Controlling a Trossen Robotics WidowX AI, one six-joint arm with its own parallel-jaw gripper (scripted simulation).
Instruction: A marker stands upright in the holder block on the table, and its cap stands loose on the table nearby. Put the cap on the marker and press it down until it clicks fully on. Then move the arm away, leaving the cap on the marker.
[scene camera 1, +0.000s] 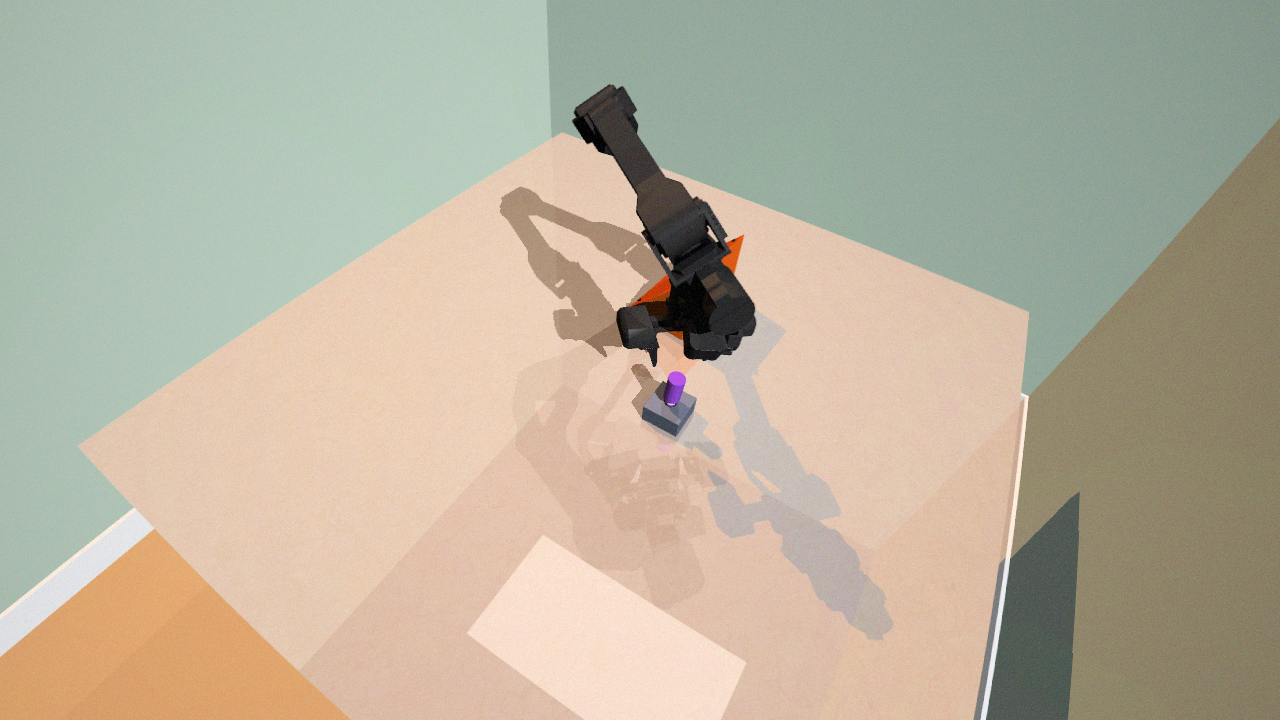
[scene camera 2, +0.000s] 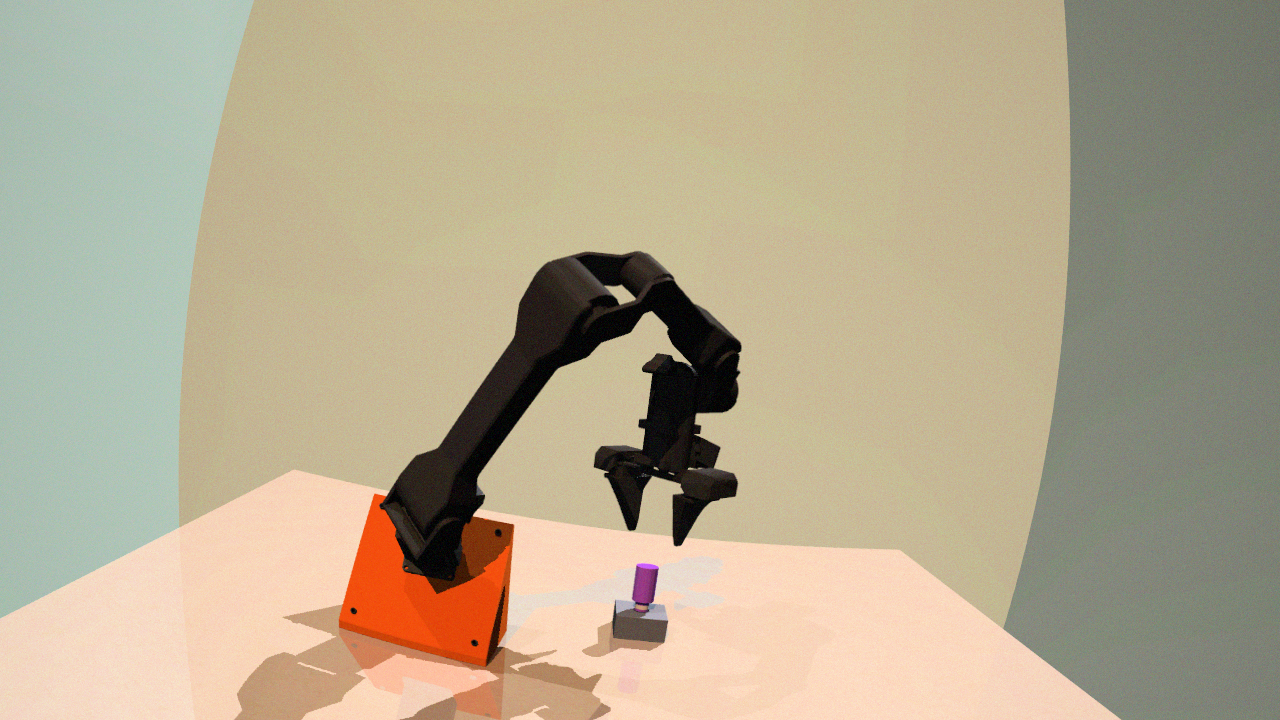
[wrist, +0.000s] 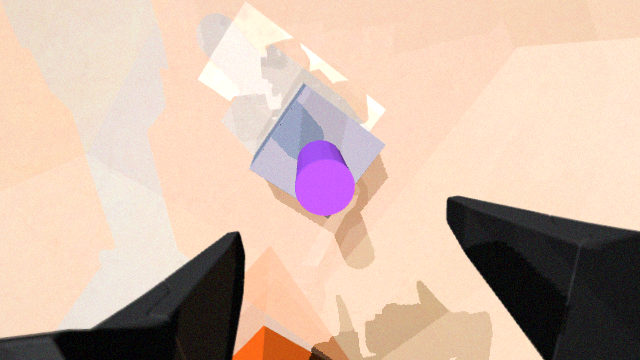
my gripper: scene camera 1; scene camera 2; wrist 346, 225
same spot on my gripper: (scene camera 1: 652, 349) = (scene camera 2: 701, 511)
